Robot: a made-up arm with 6 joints.
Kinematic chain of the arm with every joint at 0, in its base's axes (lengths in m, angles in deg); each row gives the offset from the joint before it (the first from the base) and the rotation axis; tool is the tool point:
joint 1: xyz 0 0 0.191 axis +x
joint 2: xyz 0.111 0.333 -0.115 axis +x
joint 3: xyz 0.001 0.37 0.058 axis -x
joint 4: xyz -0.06 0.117 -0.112 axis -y
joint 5: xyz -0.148 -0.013 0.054 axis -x
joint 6: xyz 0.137 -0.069 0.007 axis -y
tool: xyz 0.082 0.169 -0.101
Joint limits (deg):
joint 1: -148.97..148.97
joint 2: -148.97..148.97
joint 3: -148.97..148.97
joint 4: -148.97..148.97
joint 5: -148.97..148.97
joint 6: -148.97..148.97
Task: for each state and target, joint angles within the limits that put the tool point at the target. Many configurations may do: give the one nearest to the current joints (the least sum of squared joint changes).
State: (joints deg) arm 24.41 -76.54 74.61 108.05 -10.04 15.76
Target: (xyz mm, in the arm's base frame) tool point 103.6 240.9 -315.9
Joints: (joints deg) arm 2.23 -86.36 70.68 92.12 6.75 -2.17
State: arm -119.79 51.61 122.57 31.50 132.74 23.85
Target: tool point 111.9 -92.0 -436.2
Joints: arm -108.59 25.76 126.05 33.95 144.26 20.61
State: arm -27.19 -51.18 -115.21 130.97 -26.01 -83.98
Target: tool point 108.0 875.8 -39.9
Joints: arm -7.21 -39.45 -118.01 132.89 -25.00 -84.08
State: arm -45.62 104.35 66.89 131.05 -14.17 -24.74
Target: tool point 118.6 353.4 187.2
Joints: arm -48.57 126.28 72.18 125.14 5.70 -36.22
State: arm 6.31 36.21 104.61 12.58 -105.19 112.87
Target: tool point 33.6 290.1 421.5
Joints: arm -1.56 76.91 98.08 21.59 -121.70 132.97
